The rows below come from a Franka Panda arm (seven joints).
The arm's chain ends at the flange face. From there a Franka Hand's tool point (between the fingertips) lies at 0.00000 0.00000 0.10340 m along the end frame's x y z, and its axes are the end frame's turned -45 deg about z.
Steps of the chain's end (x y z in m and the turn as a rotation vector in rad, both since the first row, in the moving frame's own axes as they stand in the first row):
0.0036, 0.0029, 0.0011, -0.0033, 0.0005, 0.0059
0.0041, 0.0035, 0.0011, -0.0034, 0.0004, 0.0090
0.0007, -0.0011, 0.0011, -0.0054, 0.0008, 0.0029
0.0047, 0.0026, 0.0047, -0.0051, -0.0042, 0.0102
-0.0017, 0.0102, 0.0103, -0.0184, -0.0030, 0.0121
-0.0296, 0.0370, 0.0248, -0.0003, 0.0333, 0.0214
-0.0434, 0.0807, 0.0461, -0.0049, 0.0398, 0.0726
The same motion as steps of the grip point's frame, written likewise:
0.0003, 0.0049, 0.0011, -0.0027, -0.0020, 0.0059
0.0002, 0.0057, 0.0011, -0.0027, -0.0021, 0.0090
0.0009, 0.0002, 0.0011, -0.0044, -0.0033, 0.0029
0.0008, 0.0052, 0.0047, -0.0006, -0.0066, 0.0102
-0.0100, 0.0071, 0.0103, -0.0109, -0.0151, 0.0121
-0.0447, 0.0077, 0.0247, -0.0238, 0.0233, 0.0214
-0.0853, 0.0297, 0.0460, -0.0316, 0.0247, 0.0726

